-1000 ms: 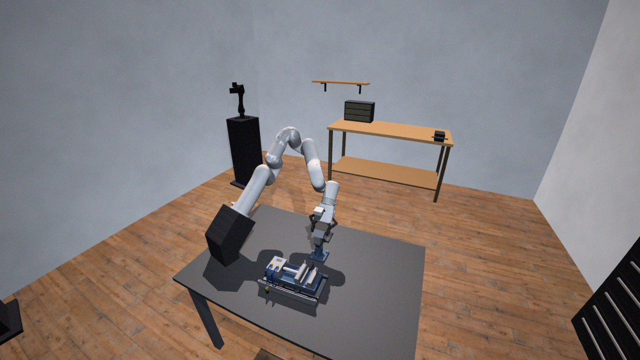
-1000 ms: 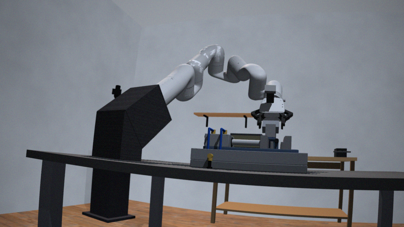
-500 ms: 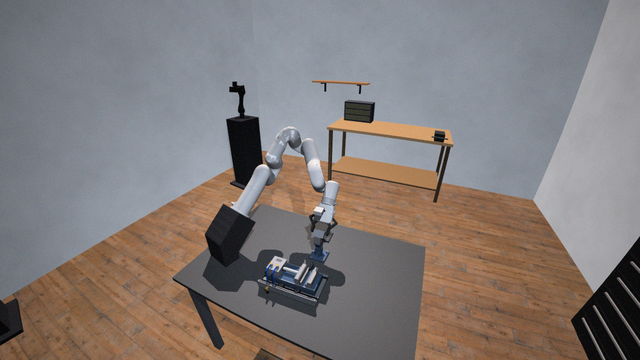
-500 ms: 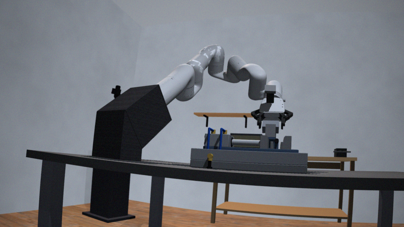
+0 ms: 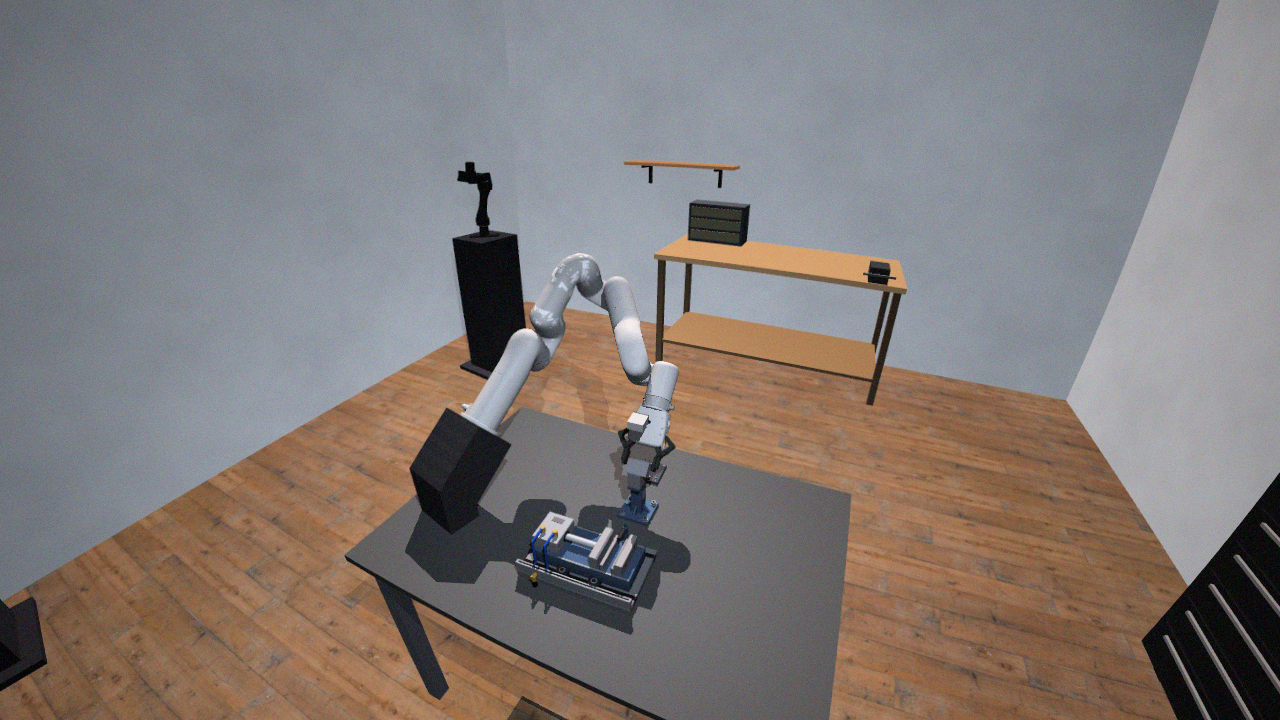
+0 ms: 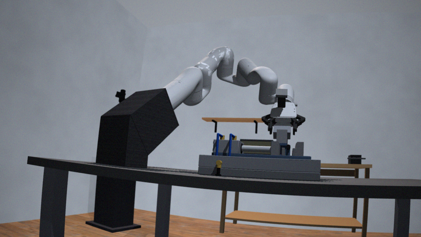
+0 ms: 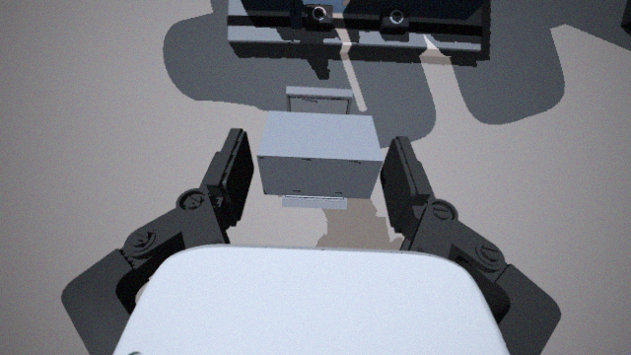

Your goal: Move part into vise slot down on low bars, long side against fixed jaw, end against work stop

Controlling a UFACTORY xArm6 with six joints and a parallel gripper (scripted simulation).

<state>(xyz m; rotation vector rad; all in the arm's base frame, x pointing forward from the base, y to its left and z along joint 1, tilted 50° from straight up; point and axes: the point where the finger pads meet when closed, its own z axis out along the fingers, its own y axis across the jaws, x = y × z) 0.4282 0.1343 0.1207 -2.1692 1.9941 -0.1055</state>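
Right now the part is 20 mm below my hand. The rest, counted from my hand: moving jaw 40 mm ahead, 230 mm to the right, 90 mm below; then work stop 60 mm ahead, 180 mm to the right, 80 mm below; then fixed jaw 100 mm ahead, 210 mm to the right, 90 mm below.
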